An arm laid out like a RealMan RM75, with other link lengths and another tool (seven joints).
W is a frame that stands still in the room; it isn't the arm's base.
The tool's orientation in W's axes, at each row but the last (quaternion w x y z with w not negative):
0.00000, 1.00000, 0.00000, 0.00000
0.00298, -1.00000, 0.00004, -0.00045
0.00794, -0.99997, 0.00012, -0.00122
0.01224, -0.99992, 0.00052, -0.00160
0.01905, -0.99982, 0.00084, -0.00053
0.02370, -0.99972, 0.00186, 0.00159
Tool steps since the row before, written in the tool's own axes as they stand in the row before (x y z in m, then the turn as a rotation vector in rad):
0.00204, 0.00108, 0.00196, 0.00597, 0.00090, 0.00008
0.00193, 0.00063, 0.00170, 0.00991, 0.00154, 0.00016
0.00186, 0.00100, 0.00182, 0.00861, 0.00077, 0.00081
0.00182, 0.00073, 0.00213, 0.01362, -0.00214, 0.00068
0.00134, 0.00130, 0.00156, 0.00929, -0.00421, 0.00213
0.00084, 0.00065, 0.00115, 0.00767, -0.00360, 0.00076
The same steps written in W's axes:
0.00204, -0.00108, -0.00196, 0.00597, -0.00090, -0.00008
0.00193, -0.00062, -0.00170, 0.00991, -0.00154, -0.00016
0.00186, -0.00097, -0.00183, 0.00861, -0.00076, -0.00080
0.00183, -0.00068, -0.00214, 0.01362, 0.00214, -0.00058
0.00134, -0.00124, -0.00161, 0.00930, 0.00427, -0.00196
0.00083, -0.00060, -0.00118, 0.00768, 0.00360, -0.00061

